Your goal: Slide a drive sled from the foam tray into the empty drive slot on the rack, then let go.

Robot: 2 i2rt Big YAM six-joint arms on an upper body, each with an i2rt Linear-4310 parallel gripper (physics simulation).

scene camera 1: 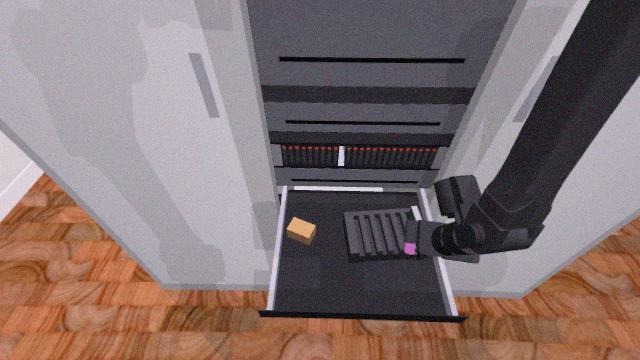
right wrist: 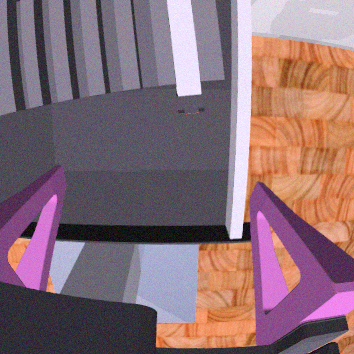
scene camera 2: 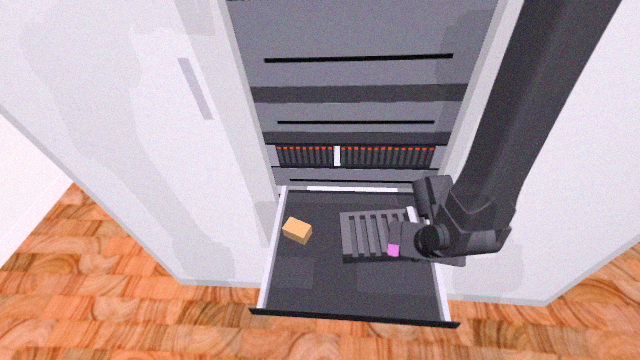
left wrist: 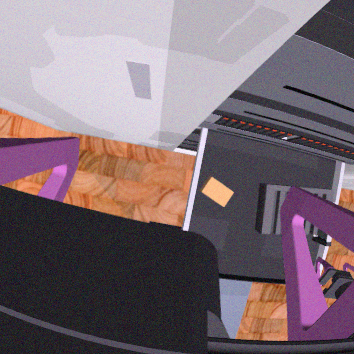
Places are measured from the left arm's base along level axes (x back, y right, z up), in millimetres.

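Pixels of known places: left gripper, between the fingertips: (left wrist: 185,174); right gripper, between the fingertips: (scene camera 1: 429,243) (right wrist: 158,182) (left wrist: 331,261).
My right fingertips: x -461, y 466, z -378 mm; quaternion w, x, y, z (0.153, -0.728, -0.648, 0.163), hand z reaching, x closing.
Observation:
Behind a point stands the place of what it marks.
The foam tray (scene camera 1: 351,237) {x -537, y 305, z -491 mm} (scene camera 2: 346,240) {x -529, y 309, z -491 mm} (left wrist: 261,210) {x -548, y 293, z -503 mm} (right wrist: 210,45) {x -541, y 504, z -491 mm} lies in the drawer, with dark parallel grooves. A white-topped drive sled (scene camera 1: 416,213) {x -581, y 474, z -436 mm} (scene camera 2: 411,215) {x -578, y 474, z -436 mm} (right wrist: 185,50) {x -530, y 481, z -436 mm} stands in its rightmost groove in the right wrist view. A pale upright gap (scene camera 1: 341,156) (scene camera 2: 337,156) (left wrist: 289,137) {x -732, y 288, z -398 mm} shows in the rack's row of red-marked drives, probably the empty slot. My right gripper (right wrist: 158,182) {x -461, y 466, z -378 mm} is open and empty, above the drawer and off the sled's near end; its arm partly hides the tray in both scene views. My left gripper (left wrist: 185,174) {x -604, y 15, z 92 mm} is open and empty, away from tray and rack.
A tan block (scene camera 1: 301,230) {x -564, y 168, z -506 mm} (scene camera 2: 297,230) {x -564, y 171, z -506 mm} (left wrist: 217,191) {x -576, y 167, z -506 mm} lies at the drawer's left. The pulled-out drawer (scene camera 1: 362,317) {x -348, y 326, z -536 mm} (scene camera 2: 350,318) {x -348, y 323, z -533 mm} (right wrist: 240,125) {x -470, y 536, z -513 mm} has raised white side rails. Pale cabinet panels (scene camera 1: 170,150) {x -708, y -187, z -344 mm} (scene camera 2: 165,160) {x -708, y -221, z -379 mm} flank the rack on both sides.

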